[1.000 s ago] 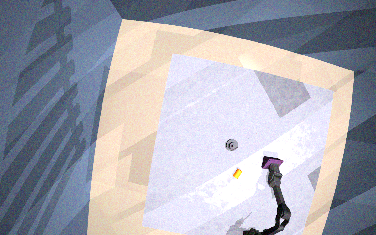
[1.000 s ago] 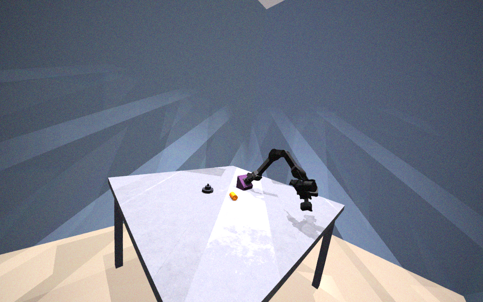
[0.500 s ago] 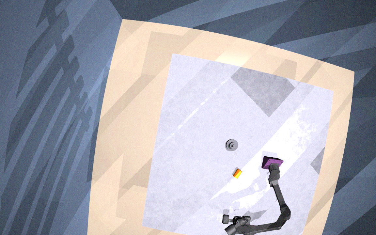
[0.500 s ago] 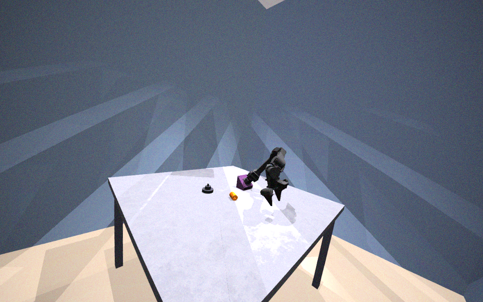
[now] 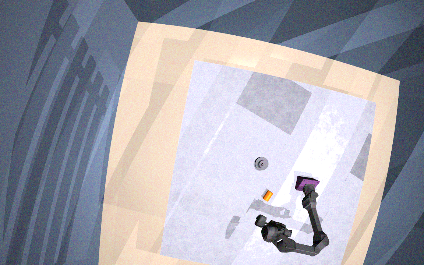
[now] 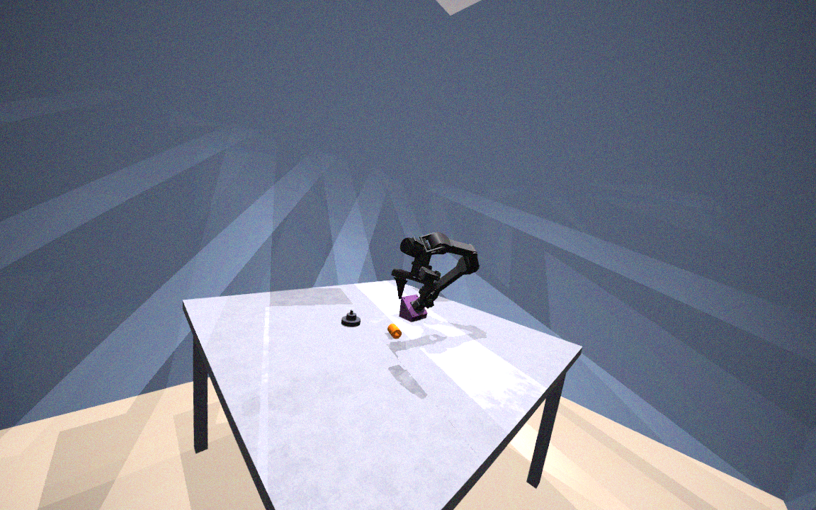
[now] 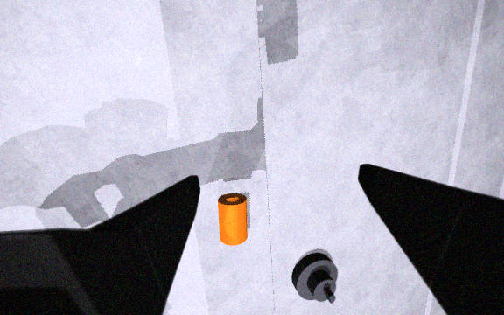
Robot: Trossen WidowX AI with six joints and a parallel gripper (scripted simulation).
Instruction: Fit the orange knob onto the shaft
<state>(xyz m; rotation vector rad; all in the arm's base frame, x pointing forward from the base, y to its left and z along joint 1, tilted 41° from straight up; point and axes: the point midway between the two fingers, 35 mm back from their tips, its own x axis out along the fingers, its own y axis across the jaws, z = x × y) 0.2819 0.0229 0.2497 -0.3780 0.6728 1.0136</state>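
Now: gripper tip 5 cm past the orange knob, 10 cm to the left of it and 16 cm above it. From my gripper tip the other things lie so: short shaft: 1 cm ahead, 30 cm to the right, 15 cm below.
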